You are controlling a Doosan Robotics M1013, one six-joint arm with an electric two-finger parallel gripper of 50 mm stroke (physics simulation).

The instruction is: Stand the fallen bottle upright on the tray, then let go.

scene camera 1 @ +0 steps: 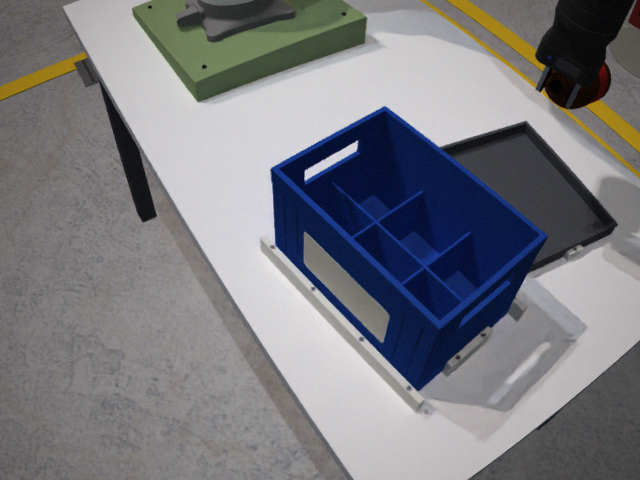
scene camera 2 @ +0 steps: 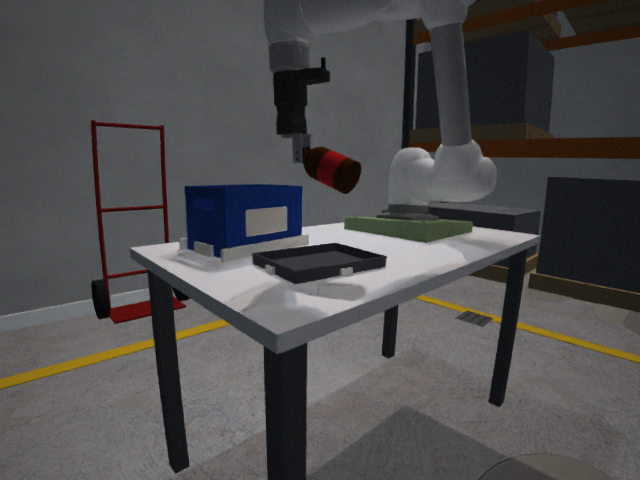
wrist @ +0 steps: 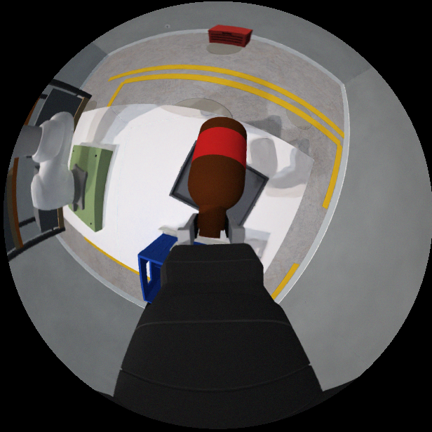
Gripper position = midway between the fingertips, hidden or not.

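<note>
The gripper (scene camera 1: 554, 95) is visible, appearing also at (scene camera 2: 302, 162) and (wrist: 211, 220). With it the scene contains a brown bottle (scene camera 2: 335, 170), which can be found at (scene camera 1: 586, 95) and (wrist: 216, 179) too.
</note>
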